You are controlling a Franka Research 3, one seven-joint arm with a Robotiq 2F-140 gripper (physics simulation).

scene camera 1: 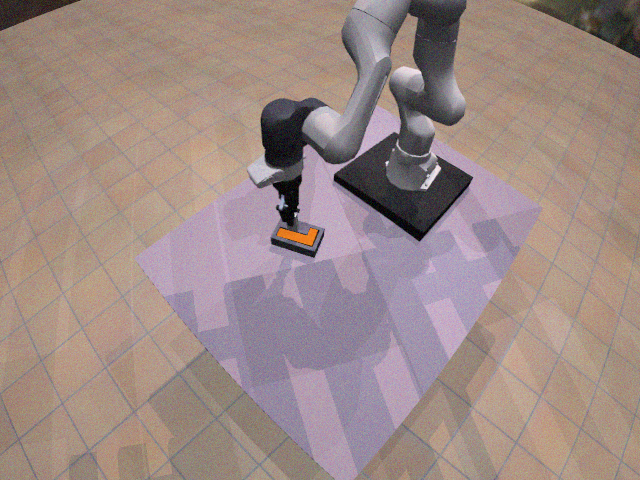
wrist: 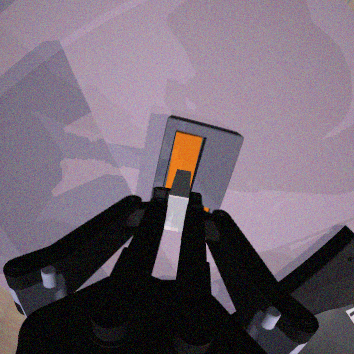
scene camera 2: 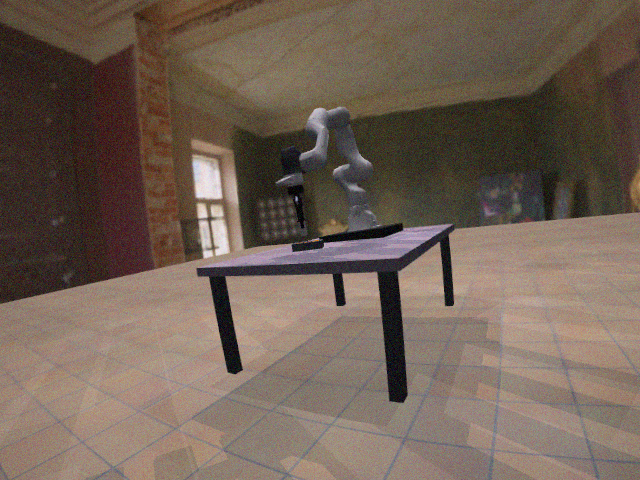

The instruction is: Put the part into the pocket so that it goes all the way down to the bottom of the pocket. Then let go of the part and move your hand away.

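The orange L-shaped part (scene camera 1: pixel 298 235) (wrist: pixel 184 150) lies flat inside the pocket of the grey block (scene camera 1: pixel 290 244) (wrist: pixel 220 158) (scene camera 2: pixel 308 246), its top about level with the block's rim. My gripper (scene camera 1: pixel 290 220) (wrist: pixel 181 183) (scene camera 2: pixel 301 223) is shut with nothing between the fingers. Its closed tips point straight down over the near end of the part. I cannot tell whether the tips touch the part. In the wrist view the fingers hide the part's short leg.
The block stands on a purple table top (scene camera 1: pixel 366 333) (scene camera 2: pixel 328 259) (wrist: pixel 281 88). The robot's black base plate (scene camera 1: pixel 409 200) (scene camera 2: pixel 361 233) (wrist: pixel 316 267) sits close behind and to the right of the block. A tiled floor lies around the table.
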